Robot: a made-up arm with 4 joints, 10 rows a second.
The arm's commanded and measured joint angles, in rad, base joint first. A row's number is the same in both.
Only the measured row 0 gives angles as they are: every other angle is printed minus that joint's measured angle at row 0.
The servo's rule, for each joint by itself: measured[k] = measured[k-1] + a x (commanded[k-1-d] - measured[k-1]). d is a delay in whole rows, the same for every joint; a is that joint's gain. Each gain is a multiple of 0.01, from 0.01 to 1. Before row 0 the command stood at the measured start. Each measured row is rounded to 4 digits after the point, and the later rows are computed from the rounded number. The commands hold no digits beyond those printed.
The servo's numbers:
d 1
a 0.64 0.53 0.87 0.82
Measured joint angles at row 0:
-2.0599, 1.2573, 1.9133, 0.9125
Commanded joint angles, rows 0 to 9:
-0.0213, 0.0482, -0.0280, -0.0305
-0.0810, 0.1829, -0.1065, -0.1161
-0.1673, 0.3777, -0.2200, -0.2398
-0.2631, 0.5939, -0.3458, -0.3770
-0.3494, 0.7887, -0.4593, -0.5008
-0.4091, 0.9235, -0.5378, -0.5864
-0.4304, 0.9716, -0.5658, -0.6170
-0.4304, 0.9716, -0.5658, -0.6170
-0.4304, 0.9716, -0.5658, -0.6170
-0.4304, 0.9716, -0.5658, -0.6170
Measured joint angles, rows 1 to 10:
0.0000, 0.0000, 0.0000, 0.0000
-0.0136, 0.0255, -0.0244, -0.0250
-0.0567, 0.1089, -0.0958, -0.0997
-0.1275, 0.2514, -0.2039, -0.2146
-0.2143, 0.4329, -0.3274, -0.3478
-0.3008, 0.6215, -0.4422, -0.4733
-0.3701, 0.7816, -0.5254, -0.5660
-0.4087, 0.8823, -0.5605, -0.6078
-0.4226, 0.9296, -0.5651, -0.6153
-0.4276, 0.9519, -0.5657, -0.6167

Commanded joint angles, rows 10 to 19:
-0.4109, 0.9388, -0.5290, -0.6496
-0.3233, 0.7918, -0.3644, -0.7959
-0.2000, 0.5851, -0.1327, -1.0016
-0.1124, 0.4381, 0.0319, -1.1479
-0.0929, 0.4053, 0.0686, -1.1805
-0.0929, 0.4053, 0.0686, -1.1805
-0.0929, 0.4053, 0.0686, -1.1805
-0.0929, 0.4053, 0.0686, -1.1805
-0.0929, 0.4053, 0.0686, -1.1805
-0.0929, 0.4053, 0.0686, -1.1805
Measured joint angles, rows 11 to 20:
-0.4294, 0.9623, -0.5658, -0.6169
-0.4176, 0.9498, -0.5338, -0.6437
-0.3572, 0.8661, -0.3864, -0.7685
-0.2566, 0.7172, -0.1657, -0.9596
-0.1643, 0.5693, 0.0062, -1.1140
-0.1186, 0.4824, 0.0605, -1.1685
-0.1022, 0.4415, 0.0675, -1.1783
-0.0962, 0.4223, 0.0685, -1.1801
-0.0941, 0.4133, 0.0686, -1.1804
-0.0933, 0.4091, 0.0686, -1.1805

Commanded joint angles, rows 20 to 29:
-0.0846, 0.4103, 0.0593, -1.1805
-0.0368, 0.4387, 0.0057, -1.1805
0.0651, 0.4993, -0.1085, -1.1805
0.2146, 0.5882, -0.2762, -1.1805
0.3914, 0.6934, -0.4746, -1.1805
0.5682, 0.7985, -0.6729, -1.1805
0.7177, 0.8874, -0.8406, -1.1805
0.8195, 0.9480, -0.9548, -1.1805
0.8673, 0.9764, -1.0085, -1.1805
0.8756, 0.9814, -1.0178, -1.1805
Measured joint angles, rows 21 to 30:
-0.0930, 0.4071, 0.0686, -1.1805
-0.0876, 0.4088, 0.0605, -1.1805
-0.0551, 0.4246, 0.0128, -1.1805
0.0218, 0.4642, -0.0927, -1.1805
0.1452, 0.5299, -0.2523, -1.1805
0.3028, 0.6166, -0.4457, -1.1805
0.4727, 0.7130, -0.6434, -1.1805
0.6295, 0.8054, -0.8150, -1.1805
0.7511, 0.8810, -0.9366, -1.1805
0.8255, 0.9316, -0.9992, -1.1805

